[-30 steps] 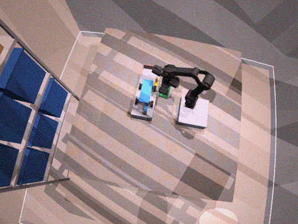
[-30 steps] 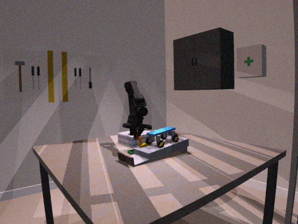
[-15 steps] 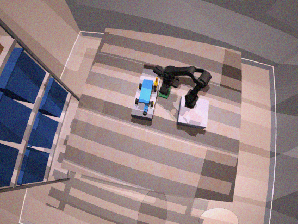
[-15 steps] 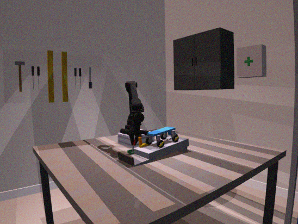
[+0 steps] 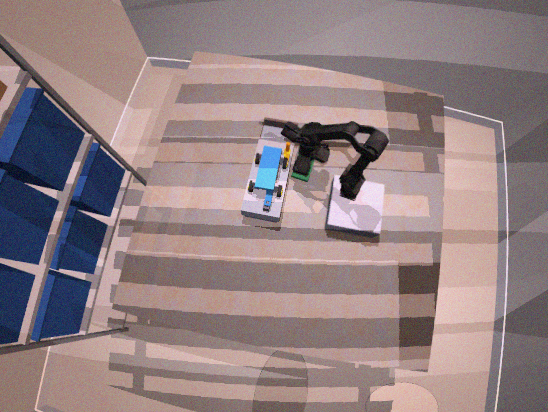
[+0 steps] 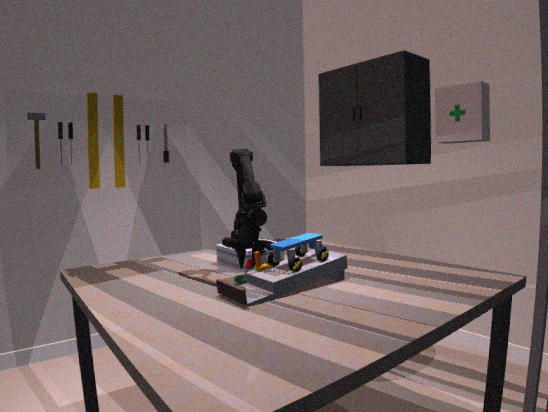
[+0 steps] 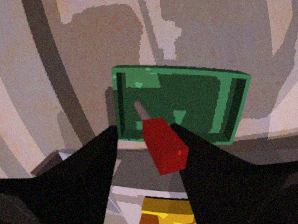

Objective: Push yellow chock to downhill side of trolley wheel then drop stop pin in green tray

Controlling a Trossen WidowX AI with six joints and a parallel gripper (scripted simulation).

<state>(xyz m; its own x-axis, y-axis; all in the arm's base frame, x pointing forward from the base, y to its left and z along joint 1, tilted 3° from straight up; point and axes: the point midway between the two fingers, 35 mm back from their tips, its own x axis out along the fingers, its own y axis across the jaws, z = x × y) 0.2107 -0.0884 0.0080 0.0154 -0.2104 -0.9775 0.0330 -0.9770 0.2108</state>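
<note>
My gripper tip is now 6 cm above the green tray and 3 cm to the right of it. Round my gripper tip: grey ramp 15 cm to the left, 11 cm ahead; then red-headed stop pin 1 cm below; then yellow chock 8 cm ahead, 3 cm to the left, 3 cm above.
</note>
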